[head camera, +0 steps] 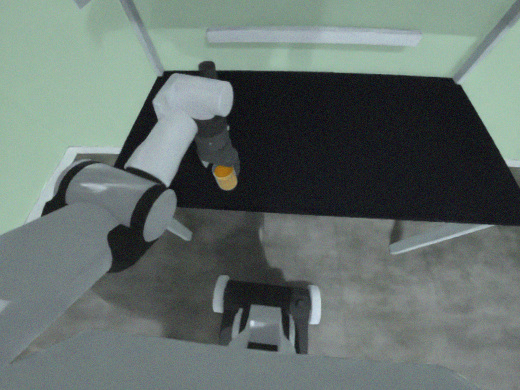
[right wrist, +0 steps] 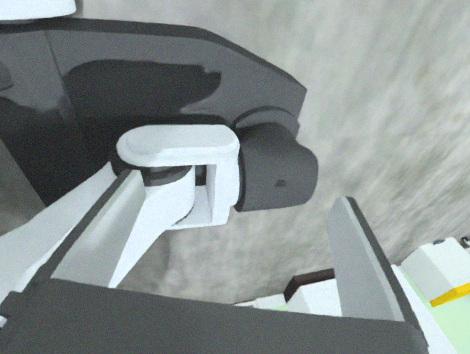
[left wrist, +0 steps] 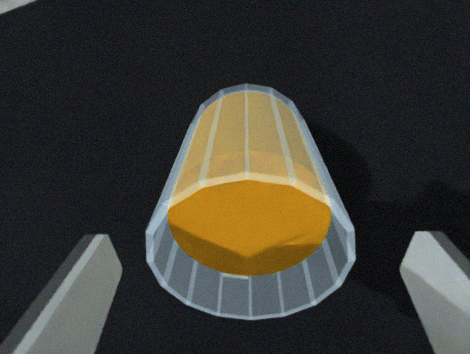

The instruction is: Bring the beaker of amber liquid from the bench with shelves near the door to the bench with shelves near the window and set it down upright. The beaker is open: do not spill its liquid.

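The open beaker of amber liquid (head camera: 227, 180) (left wrist: 247, 135) stands upright on a black bench top (head camera: 350, 150) (left wrist: 75, 125), near the front edge at the left in the head camera. My left gripper (head camera: 221, 165) (left wrist: 257, 251) is open at the beaker. In the left wrist view its two fingers are at the lower left and lower right, on either side of the beaker's rim, with gaps on both sides. Liquid shows inside below the rim. My right gripper (right wrist: 237, 195) is open, with nothing between its fingers, away from the bench top.
A pale shelf bar (head camera: 314, 37) runs along the green wall behind the bench, between grey uprights (head camera: 142, 37) (head camera: 487, 42). Pale bench legs (head camera: 440, 238) show below the front edge. The robot's wheeled base (head camera: 265, 295) is on the grey floor in front; base parts (right wrist: 277, 167) also show beyond the right fingers.
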